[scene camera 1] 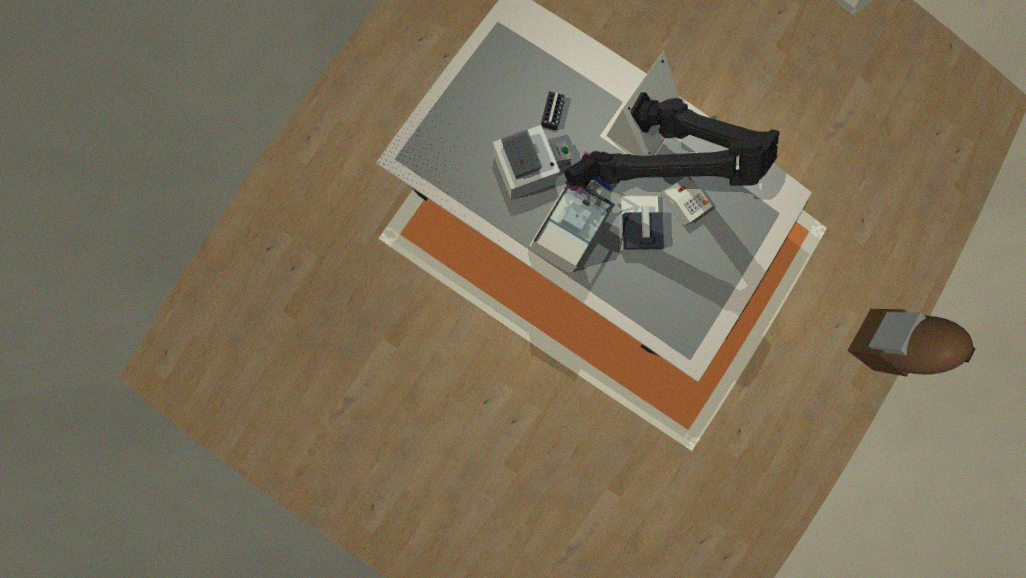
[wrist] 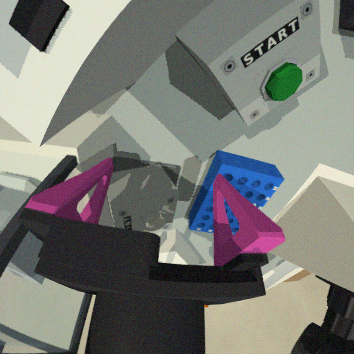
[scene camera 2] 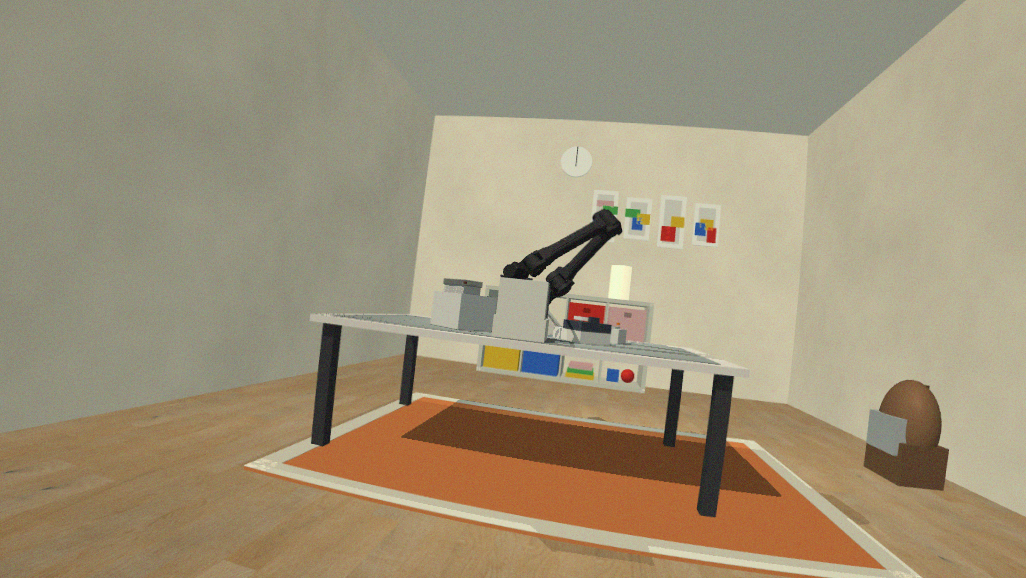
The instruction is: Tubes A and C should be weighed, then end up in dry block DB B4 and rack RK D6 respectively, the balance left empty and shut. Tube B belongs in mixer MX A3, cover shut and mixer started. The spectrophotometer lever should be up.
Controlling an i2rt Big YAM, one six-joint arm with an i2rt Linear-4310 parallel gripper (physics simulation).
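Pixels of known places: gripper, between the fingertips: (wrist: 164,170); arm's base, origin of its link: (scene camera 1: 642,112).
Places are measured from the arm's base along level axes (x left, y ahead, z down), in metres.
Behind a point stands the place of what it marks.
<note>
My gripper (wrist: 164,170) @(x -0.090, y 0.299, z 0.083 m) (scene camera 1: 580,172) @(x -0.090, y 0.299, z 0.083 m) is open and empty, its magenta fingers apart. It is over the area between the START box and the glass-walled balance (scene camera 1: 574,215) @(x -0.039, y 0.471, z -0.068 m). A blue rack with round holes (wrist: 255,165) @(x -0.082, y 0.192, z 0.124 m) (scene camera 1: 605,182) is below and partly behind the right finger in the wrist view. A green button (wrist: 284,81) @(x -0.179, y 0.233, z 0.067 m) (scene camera 1: 565,150) @(x -0.176, y 0.233, z 0.069 m) sits on the START box. A white machine with a dark cover (scene camera 1: 520,154) @(x -0.291, y 0.374, z -0.050 m) (scene camera 2: 463,283) @(x -0.273, y 0.442, z -0.034 m) stands beside it; its cover looks down. Tubes A, B and C cannot be made out. The rack's front holes are partly hidden. The lever's position cannot be told.
A black block with holes (scene camera 1: 552,111) @(x -0.293, y 0.112, z 0.092 m) lies beyond the covered machine. A dark-and-white device (scene camera 1: 642,231) @(x 0.208, y 0.363, z 0.050 m) and a keypad device (scene camera 1: 690,203) @(x 0.323, y 0.171, z 0.070 m) stand right of the balance. A shaded grey box (wrist: 145,200) @(x -0.058, y 0.314, z 0.073 m) shows between the fingers. The arm's pale pedestal (scene camera 2: 522,308) @(x -0.026, y 0.610, z 0.034 m) stands at the table edge.
</note>
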